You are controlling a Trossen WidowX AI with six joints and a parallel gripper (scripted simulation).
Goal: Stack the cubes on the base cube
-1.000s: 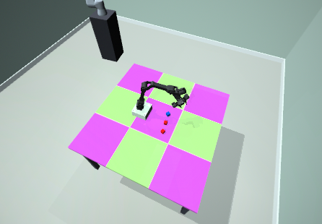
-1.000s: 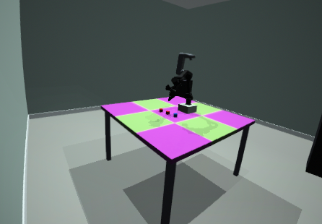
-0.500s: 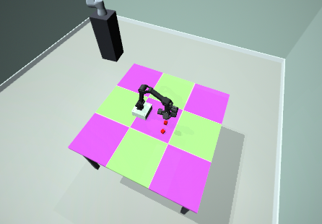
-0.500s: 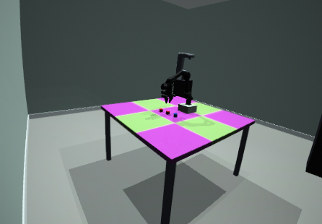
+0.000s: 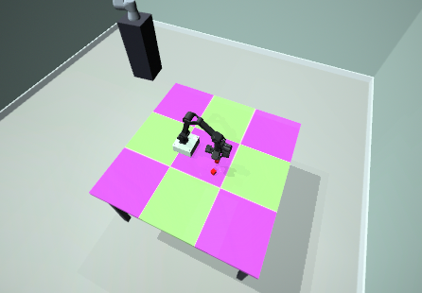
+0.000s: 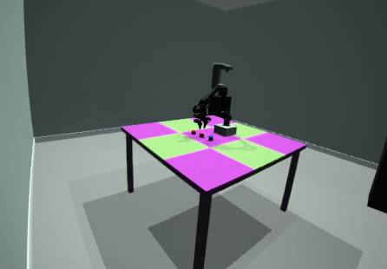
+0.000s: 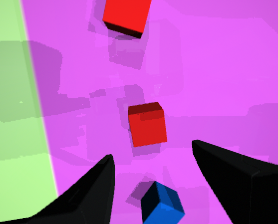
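My gripper tip is now 60 mm above the red cube. Round my gripper tip: blue cube 110 mm to the left, 60 mm below, 10 mm behind.
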